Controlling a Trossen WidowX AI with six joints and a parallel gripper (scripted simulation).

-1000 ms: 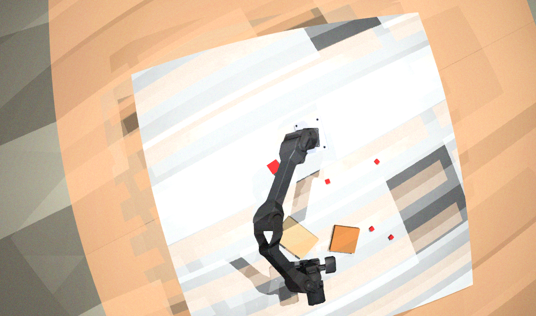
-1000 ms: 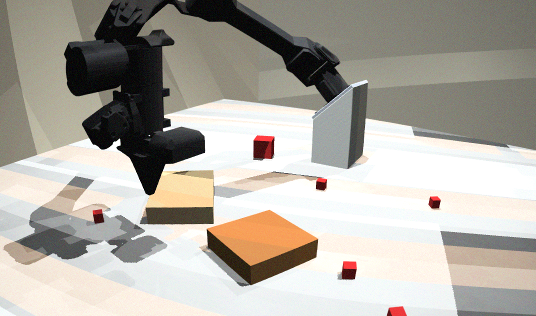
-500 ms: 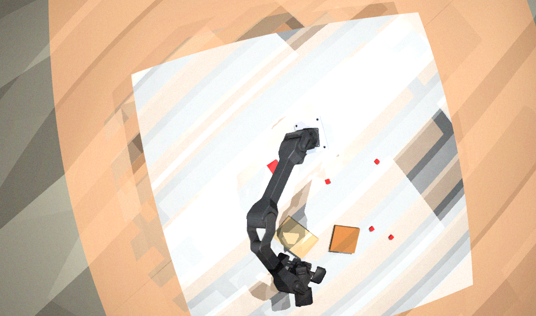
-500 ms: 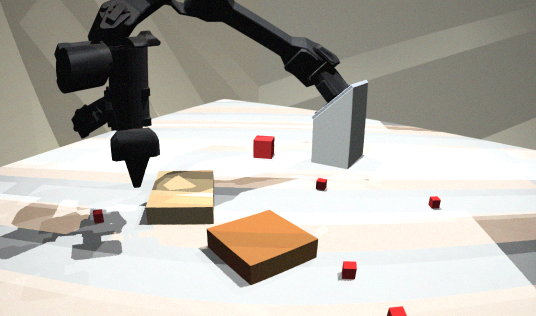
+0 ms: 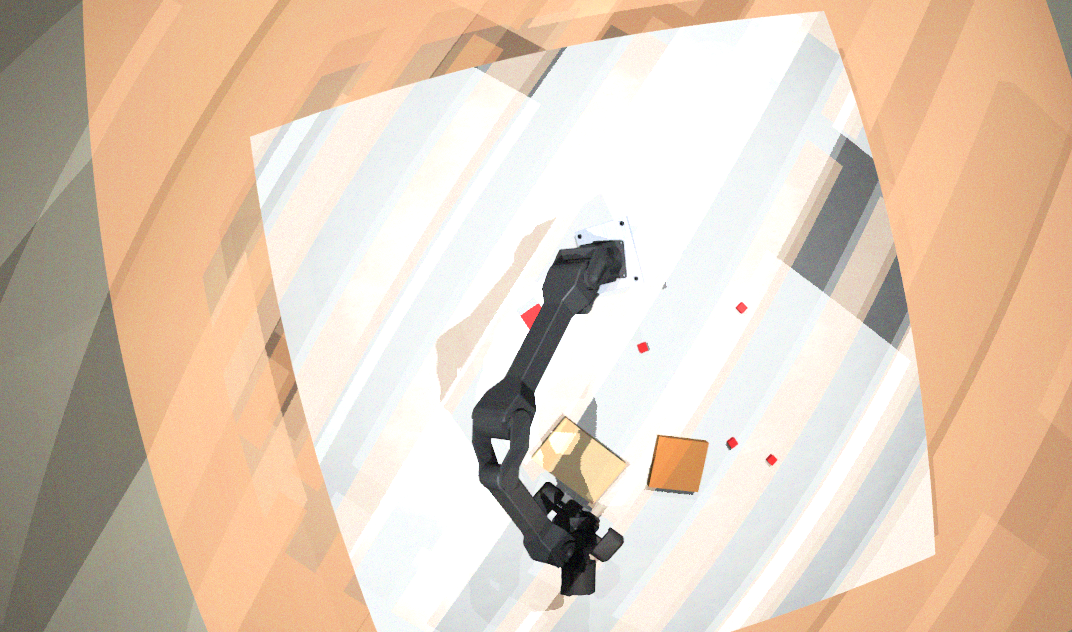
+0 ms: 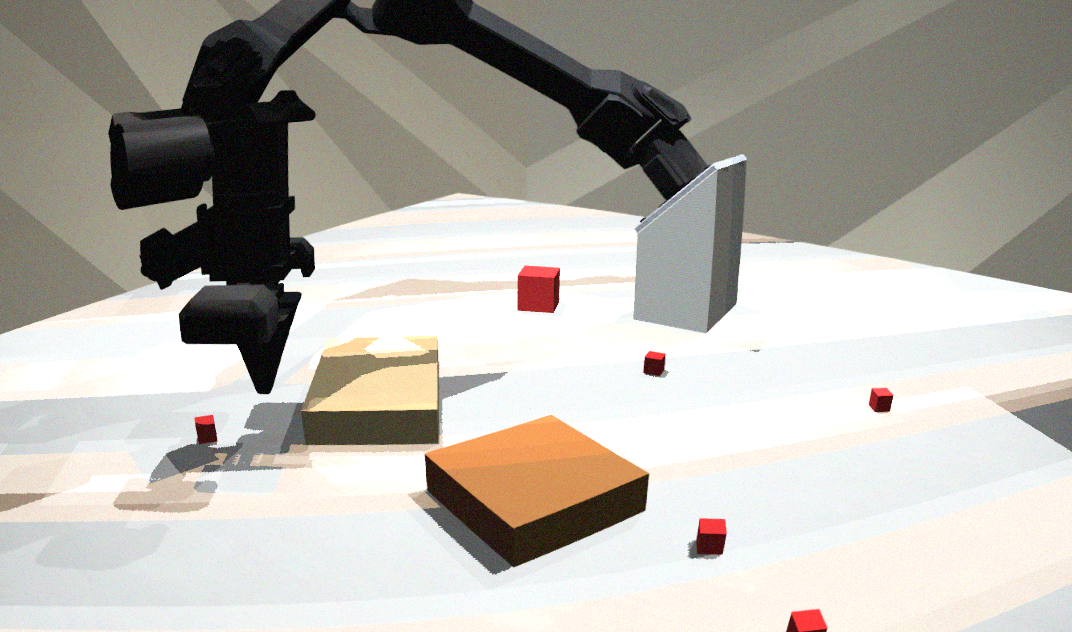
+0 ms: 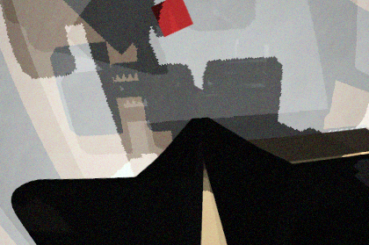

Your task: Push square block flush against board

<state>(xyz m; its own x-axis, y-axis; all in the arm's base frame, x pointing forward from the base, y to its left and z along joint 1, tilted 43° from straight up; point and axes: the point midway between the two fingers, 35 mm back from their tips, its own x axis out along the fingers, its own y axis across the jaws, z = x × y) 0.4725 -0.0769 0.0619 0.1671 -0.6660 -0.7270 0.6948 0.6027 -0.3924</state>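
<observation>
Now: gripper tip 100 mm past the tan board, 20 mm to the right of it and 20 mm above it. Also, from my gripper tip: orange square block: 70 mm behind, 210 mm to the left, 20 mm below.
</observation>
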